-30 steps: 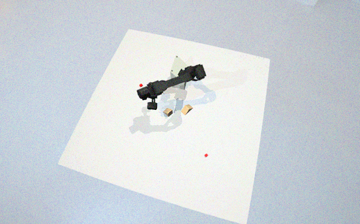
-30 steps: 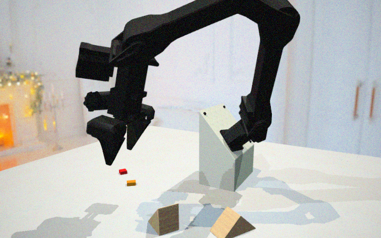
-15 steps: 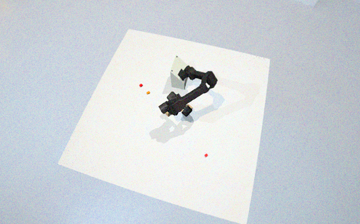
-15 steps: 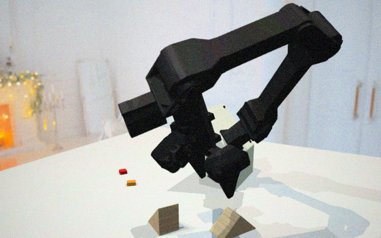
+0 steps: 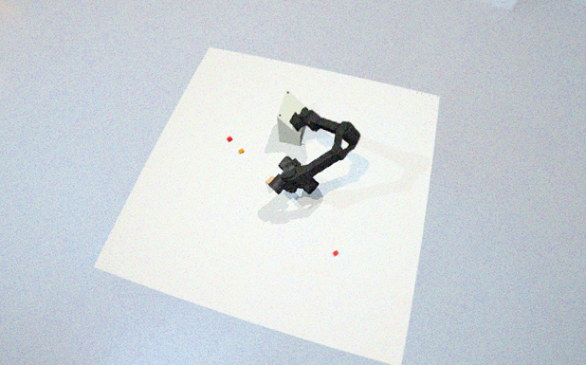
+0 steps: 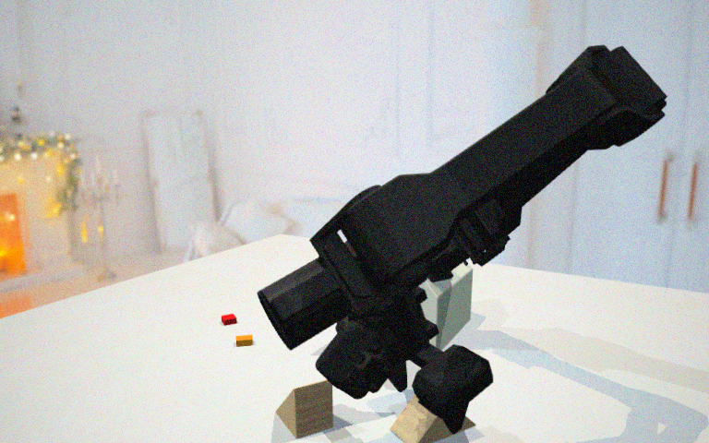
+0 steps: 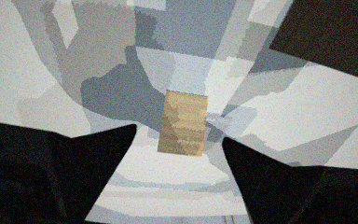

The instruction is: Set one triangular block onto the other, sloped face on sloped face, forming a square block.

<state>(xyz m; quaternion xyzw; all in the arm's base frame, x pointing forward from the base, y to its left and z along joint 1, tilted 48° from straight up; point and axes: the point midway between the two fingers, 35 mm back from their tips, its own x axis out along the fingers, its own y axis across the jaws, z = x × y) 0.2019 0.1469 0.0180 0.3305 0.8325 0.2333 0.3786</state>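
Right now my gripper tip is 1 cm past the triangular block. Also, from my gripper tip: small orange block: 32 cm to the right, 3 cm behind, 2 cm below.
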